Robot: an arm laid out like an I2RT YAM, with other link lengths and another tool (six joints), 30 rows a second.
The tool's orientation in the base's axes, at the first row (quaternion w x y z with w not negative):
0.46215 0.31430 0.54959 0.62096
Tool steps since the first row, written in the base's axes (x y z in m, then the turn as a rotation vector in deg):
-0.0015 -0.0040 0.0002 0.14 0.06 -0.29
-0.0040 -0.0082 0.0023 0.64 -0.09 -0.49
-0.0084 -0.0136 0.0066 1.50 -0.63 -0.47
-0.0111 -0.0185 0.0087 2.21 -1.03 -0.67
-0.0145 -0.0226 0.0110 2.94 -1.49 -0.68
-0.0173 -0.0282 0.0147 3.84 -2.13 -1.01
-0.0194 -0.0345 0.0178 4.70 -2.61 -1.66
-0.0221 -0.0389 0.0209 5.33 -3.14 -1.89
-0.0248 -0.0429 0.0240 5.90 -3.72 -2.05
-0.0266 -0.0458 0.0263 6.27 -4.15 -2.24
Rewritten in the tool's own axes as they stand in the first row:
-0.0031 0.0004 -0.0029 0.04 -0.31 0.09
-0.0063 0.0029 -0.0064 -0.27 -0.63 0.44
-0.0101 0.0079 -0.0116 -1.09 -0.82 1.01
-0.0139 0.0104 -0.0155 -1.70 -1.19 1.45
-0.0166 0.0133 -0.0197 -2.39 -1.38 1.92
-0.0212 0.0174 -0.0237 -3.28 -1.93 2.41
-0.0265 0.0207 -0.0274 -3.97 -2.77 2.87
-0.0299 0.0242 -0.0310 -4.66 -3.15 3.18
-0.0330 0.0277 -0.0343 -5.39 -3.46 3.44
-0.0352 0.0302 -0.0366 -5.90 -3.74 3.56

